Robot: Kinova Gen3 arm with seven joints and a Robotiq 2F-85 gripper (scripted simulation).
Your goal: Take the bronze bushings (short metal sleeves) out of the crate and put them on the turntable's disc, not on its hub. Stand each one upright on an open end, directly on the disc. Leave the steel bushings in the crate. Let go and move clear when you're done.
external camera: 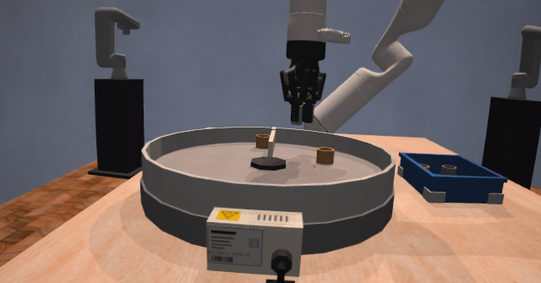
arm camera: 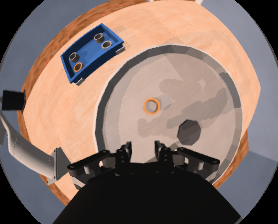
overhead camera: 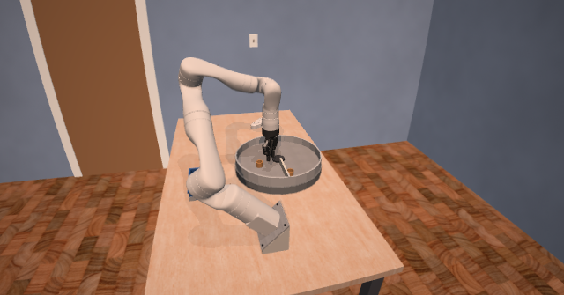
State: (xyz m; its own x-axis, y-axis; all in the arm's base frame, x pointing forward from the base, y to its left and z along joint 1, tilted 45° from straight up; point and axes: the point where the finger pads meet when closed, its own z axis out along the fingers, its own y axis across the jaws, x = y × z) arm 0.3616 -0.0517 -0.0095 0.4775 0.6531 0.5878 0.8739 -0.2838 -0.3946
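Now: hand 300 mm to the right of the blue crate, 110 mm above it and 20 mm past it. The rest, counted from my hand: grey turntable disc (100 mm ahead, 80 mm below, 50 mm to the right).
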